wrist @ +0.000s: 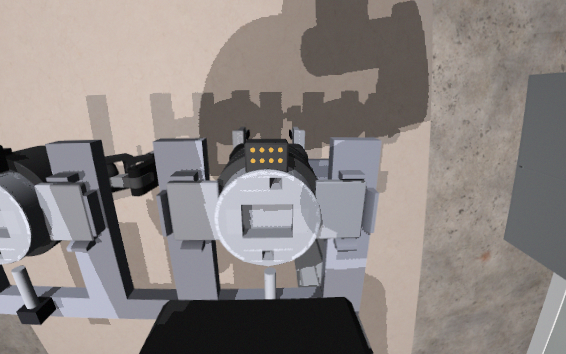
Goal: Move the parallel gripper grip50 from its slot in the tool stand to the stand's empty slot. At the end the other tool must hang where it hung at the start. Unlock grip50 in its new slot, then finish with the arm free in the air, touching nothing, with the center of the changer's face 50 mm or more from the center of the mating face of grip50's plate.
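Places are measured from the arm's base along level axes (x ahead, y left, z up), in millimetres.
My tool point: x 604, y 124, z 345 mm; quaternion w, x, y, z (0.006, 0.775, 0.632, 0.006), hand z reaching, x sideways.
Ahead of a thing's pixels: the offset from my tool point to its top centre. "pt": to the spot under its first point.
The parallel gripper grip50 {4 mm back, 0 mm left, 108 mm down} point(269, 134) hangs in a slot of the grey tool stand point(197, 272). Its round pale mating plate {pt 17 mm ahead, 4 mm right, 108 mm down} point(268, 246) faces the camera, with a rectangular recess in the middle and a block of gold contacts above. Side tabs of the plate rest at the two posts. Its two fingers stand apart beyond the plate, with nothing seen between them. The arm's changer is off the plate; a black part point(257, 327) at the arm's end shows at the bottom edge. The other tool {pt 28 mm back, 146 mm right, 119 mm down} point(42, 215) hangs in the slot to the left, partly cut off. The empty slot does not show.
A thin upright pin {pt 50 mm ahead, 10 mm right, 113 mm down} point(270, 284) stands below grip50's plate, and another pin {pt 20 mm ahead, 185 mm right, 114 mm down} point(24, 287) stands below the other tool. The other tool's black finger linkage {25 mm back, 129 mm right, 182 mm down} point(141, 175) reaches between two posts. A dark grey block point(542, 165) is at the right edge. Shadows fall beyond the stand.
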